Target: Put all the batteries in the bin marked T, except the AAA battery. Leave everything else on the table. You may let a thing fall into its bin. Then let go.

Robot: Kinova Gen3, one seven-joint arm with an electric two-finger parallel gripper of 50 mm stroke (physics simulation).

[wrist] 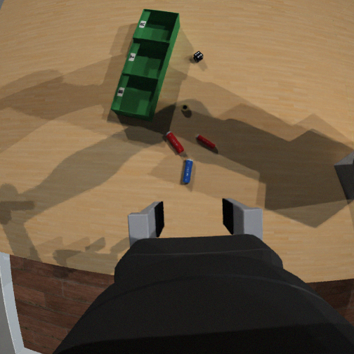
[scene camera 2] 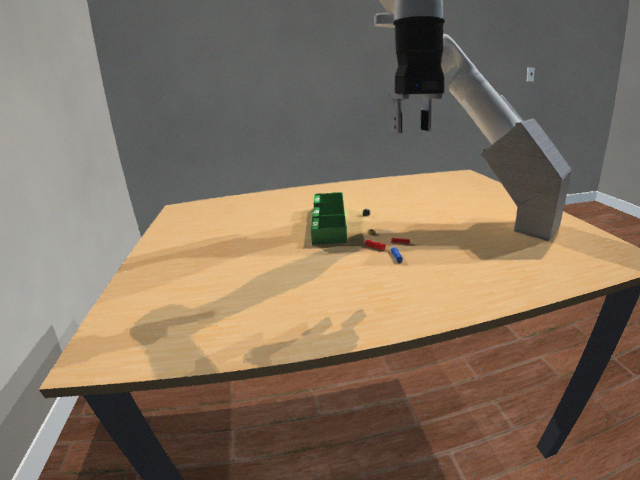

Note:
In view: my gripper [scene camera 2: 411, 131] and a green three-part bin [scene camera 2: 328, 226].
The green three-part bin is seen too in the wrist view [wrist: 137, 92]. My gripper also shows in the wrist view [wrist: 192, 212].

